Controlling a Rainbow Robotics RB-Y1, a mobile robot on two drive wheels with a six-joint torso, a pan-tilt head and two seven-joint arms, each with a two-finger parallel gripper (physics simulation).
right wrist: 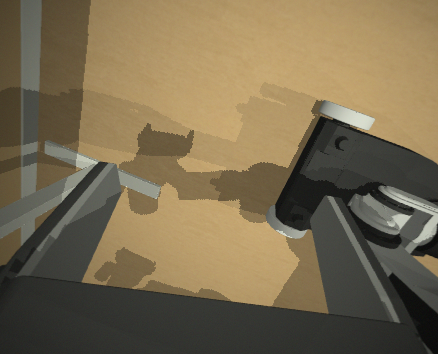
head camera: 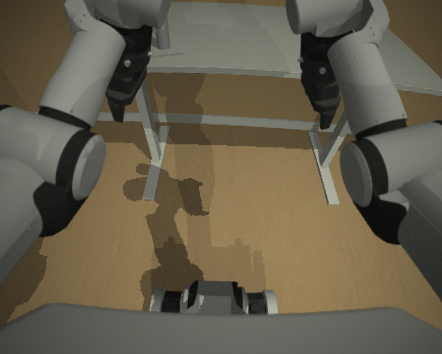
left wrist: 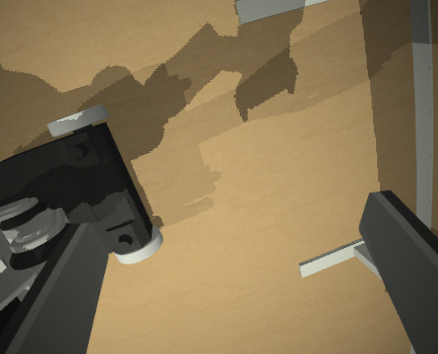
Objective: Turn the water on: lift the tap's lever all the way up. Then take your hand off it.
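Observation:
The tap shows in part in the head camera, a grey upright cylinder near the table's front edge at the upper left. The left arm covers its upper part, and its lever is hidden. My left gripper is open with nothing between its fingers. It points down in front of the table, to the left of the tap in the head camera. My right gripper is open and empty, pointing down in front of the table, well to the right of the tap. The tap does not show in either wrist view.
A pale table stands ahead at the top of the head camera, its front edge behind both grippers. Its legs and feet stand on the wooden floor. The robot's wheeled base lies below.

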